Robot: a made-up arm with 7 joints. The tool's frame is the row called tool.
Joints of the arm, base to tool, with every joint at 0 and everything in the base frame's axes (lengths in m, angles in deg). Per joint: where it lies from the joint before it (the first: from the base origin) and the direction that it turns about. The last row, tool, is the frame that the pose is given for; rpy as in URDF.
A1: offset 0.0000 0.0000 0.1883 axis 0 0 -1
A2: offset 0.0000 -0.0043 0.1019 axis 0 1 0
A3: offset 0.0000 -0.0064 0.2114 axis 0 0 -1
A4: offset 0.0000 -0.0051 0.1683 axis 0 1 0
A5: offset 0.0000 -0.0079 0.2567 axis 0 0 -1
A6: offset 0.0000 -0.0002 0.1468 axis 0 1 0
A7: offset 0.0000 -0.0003 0.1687 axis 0 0 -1
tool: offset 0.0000 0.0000 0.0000 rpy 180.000 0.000 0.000
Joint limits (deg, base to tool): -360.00..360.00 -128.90..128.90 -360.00..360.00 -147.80..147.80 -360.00..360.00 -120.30..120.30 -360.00..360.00
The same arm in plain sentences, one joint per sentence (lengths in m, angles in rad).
The arm has seven revolute joints in a row. What follows holds with every joint at zero, and every direction is one of the base frame's.
Joint 1 is mounted 0.1883 m along +z from the base frame's origin and rotates about -z, from -6.2832 to 6.2832 rad.
Joint 2 is mounted 0.0043 m along -y and 0.1019 m along +z from joint 1 and rotates about +y, from -2.2497 to 2.2497 rad.
Joint 3 is mounted 0.0064 m along -y and 0.2114 m along +z from joint 2 and rotates about -z, from -6.2832 to 6.2832 rad.
Joint 4 is mounted 0.0051 m along -y and 0.1683 m along +z from joint 3 and rotates about +y, from -2.5796 to 2.5796 rad.
Joint 5 is mounted 0.0079 m along -y and 0.2567 m along +z from joint 4 and rotates about -z, from -6.2832 to 6.2832 rad.
Joint 6 is mounted 0.0002 m along -y and 0.1468 m along +z from joint 5 and rotates about +y, from -2.0996 to 2.0996 rad.
Joint 7 is mounted 0.0003 m along -y and 0.1687 m along +z from joint 6 and rotates about -z, from -6.2832 to 6.2832 rad.
The tool frame, which is the frame that the pose is given for, is mounted at the same point as joint 7; its axes are the base frame's turned by roll 3.1416, pitch 0 and yaw 0 rad (as in URDF: about the fixed x, then y, then z).

